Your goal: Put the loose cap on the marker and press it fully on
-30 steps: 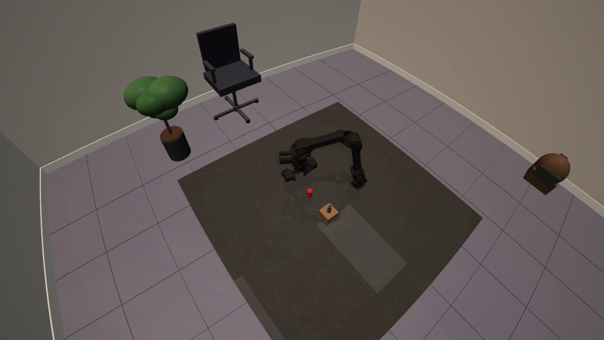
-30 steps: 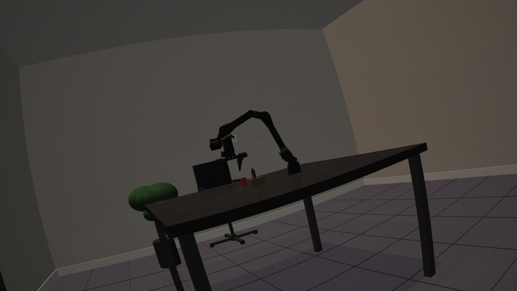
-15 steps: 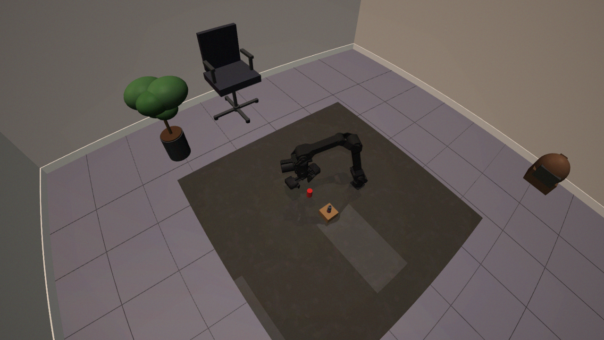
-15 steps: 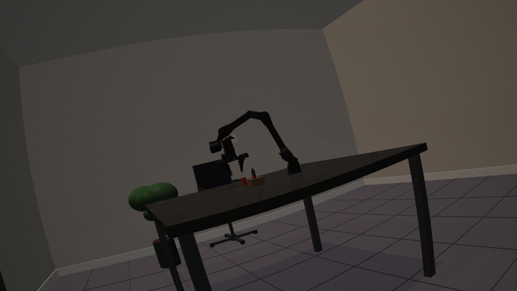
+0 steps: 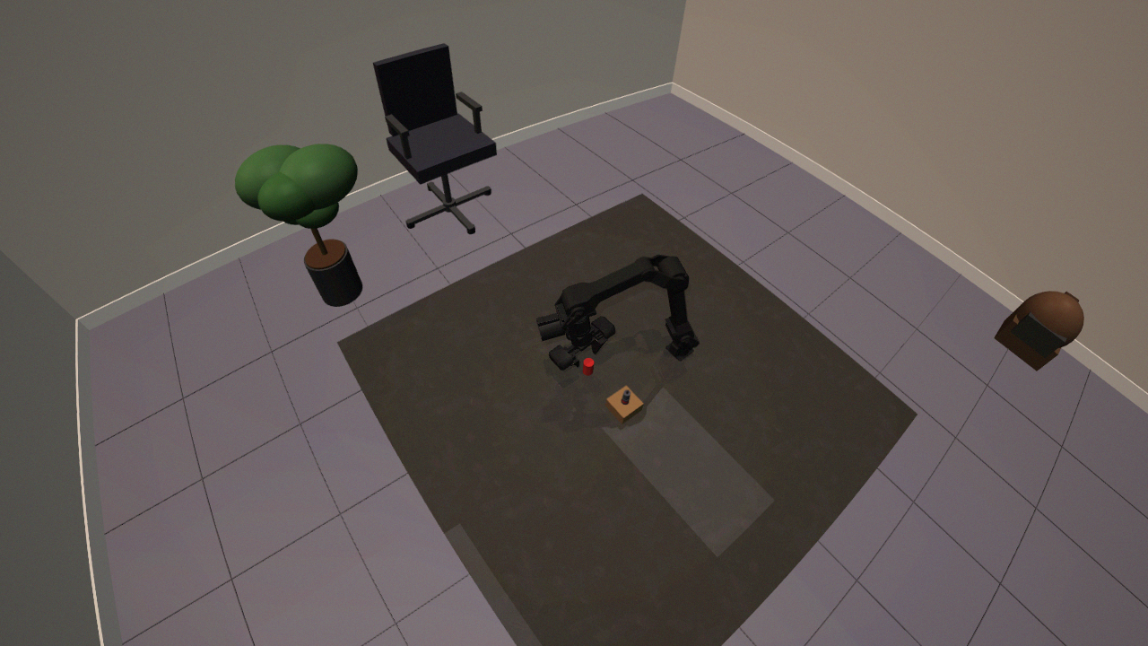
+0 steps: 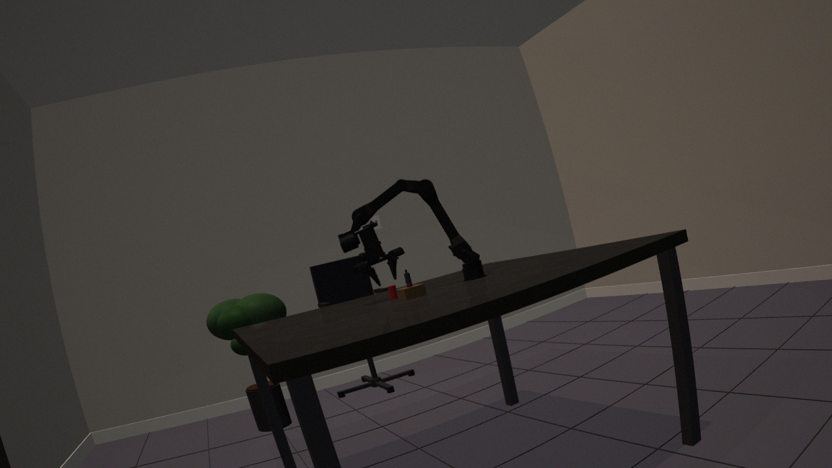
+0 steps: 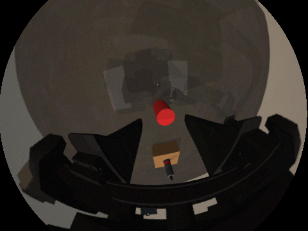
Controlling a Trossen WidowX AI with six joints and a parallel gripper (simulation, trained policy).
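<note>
Right now the red cap is 10 mm behind my gripper tip, 10 mm to the left of it and 40 mm below it. From my gripper tip the other things lie so: tan holder block: 10 mm behind, 160 mm to the left, 40 mm below.
</note>
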